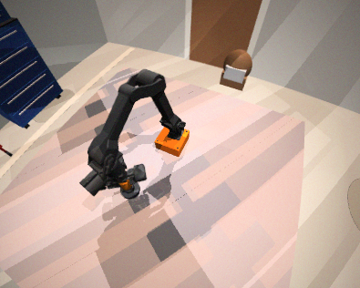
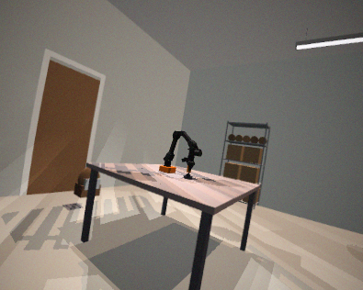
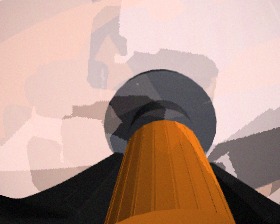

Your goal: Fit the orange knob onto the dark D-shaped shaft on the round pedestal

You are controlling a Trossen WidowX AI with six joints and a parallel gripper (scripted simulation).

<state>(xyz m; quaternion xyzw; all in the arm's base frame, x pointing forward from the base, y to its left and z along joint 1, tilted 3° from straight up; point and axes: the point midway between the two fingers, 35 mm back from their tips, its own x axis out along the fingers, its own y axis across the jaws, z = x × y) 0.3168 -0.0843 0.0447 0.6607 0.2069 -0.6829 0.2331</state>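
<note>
My gripper tip is 20 mm below the orange knob. The rest, counted from my gripper tip: round pedestal 40 mm below.
</note>
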